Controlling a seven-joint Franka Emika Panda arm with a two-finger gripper.
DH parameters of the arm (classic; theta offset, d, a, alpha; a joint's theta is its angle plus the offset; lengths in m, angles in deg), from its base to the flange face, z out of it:
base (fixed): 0 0 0 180
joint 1: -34.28 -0.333 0 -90
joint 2: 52.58 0 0 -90
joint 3: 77.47 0.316 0.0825 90
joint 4: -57.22 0 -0.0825 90
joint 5: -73.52 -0.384 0 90
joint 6: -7.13 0 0.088 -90
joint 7: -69.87 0.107 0 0
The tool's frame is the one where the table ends.
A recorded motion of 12 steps. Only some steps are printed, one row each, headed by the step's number.
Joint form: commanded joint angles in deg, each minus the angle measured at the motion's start. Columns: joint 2, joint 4, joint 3, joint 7, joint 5, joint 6, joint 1.
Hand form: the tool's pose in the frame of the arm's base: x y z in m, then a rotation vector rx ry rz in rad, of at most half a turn. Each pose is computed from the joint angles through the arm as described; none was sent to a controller.
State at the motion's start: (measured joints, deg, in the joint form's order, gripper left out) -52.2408 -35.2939 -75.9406 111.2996 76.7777 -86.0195 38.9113
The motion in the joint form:
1: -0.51 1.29 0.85 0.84 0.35 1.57 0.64
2: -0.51 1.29 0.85 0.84 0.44 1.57 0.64
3: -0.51 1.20 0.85 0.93 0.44 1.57 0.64
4: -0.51 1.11 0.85 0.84 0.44 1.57 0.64
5: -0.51 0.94 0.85 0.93 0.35 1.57 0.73
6: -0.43 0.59 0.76 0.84 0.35 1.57 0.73
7: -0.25 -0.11 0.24 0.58 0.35 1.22 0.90
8: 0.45 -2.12 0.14 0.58 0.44 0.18 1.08
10: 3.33 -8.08 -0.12 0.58 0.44 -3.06 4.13
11: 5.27 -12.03 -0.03 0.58 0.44 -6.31 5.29
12: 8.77 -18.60 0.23 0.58 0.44 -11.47 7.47
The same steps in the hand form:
1: 0.5566 -0.0347 0.6154 2.8479 -1.1816 0.0373
2: 0.5566 -0.0349 0.6154 2.8466 -1.1810 0.0381
3: 0.5566 -0.0349 0.6146 2.8452 -1.1830 0.0359
4: 0.5565 -0.0349 0.6139 2.8457 -1.1805 0.0336
5: 0.5564 -0.0356 0.6125 2.8444 -1.1851 0.0284
6: 0.5557 -0.0364 0.6104 2.8430 -1.1842 0.0215
7: 0.5545 -0.0430 0.6068 2.8377 -1.1938 0.0164
8: 0.5513 -0.0455 0.5986 2.8326 -1.1975 0.0102
10: 0.5347 -0.0749 0.5813 2.7989 -1.2738 0.0117
11: 0.5259 -0.0832 0.5714 2.7936 -1.2981 0.0429
12: 0.5079 -0.0971 0.5562 2.7806 -1.3417 0.0961

